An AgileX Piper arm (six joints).
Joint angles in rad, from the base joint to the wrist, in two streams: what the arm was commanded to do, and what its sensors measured. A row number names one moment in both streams.
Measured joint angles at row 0:
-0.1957 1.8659 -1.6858 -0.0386 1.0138 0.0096
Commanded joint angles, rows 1 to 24:
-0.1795 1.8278 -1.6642 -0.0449 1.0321 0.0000
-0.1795 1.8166 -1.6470 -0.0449 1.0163 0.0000
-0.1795 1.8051 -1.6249 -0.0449 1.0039 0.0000
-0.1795 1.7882 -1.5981 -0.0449 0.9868 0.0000
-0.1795 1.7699 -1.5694 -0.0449 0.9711 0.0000
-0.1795 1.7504 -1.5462 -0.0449 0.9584 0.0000
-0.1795 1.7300 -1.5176 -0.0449 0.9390 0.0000
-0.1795 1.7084 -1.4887 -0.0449 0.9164 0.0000
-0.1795 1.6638 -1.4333 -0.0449 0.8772 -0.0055
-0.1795 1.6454 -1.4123 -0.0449 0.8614 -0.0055
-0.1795 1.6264 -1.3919 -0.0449 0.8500 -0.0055
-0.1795 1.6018 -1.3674 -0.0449 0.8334 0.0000
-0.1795 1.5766 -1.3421 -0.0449 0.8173 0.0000
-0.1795 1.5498 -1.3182 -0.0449 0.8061 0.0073
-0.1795 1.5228 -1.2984 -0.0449 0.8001 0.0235
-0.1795 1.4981 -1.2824 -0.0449 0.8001 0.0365
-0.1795 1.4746 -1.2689 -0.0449 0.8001 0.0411
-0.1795 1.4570 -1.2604 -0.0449 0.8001 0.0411
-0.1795 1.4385 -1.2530 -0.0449 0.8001 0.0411
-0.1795 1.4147 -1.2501 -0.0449 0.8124 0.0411
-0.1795 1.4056 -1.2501 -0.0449 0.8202 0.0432
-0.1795 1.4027 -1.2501 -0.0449 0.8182 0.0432
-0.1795 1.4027 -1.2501 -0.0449 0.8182 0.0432
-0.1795 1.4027 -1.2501 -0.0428 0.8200 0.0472
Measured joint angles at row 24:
-0.1826 1.4129 -1.2574 -0.0361 0.8025 0.0393
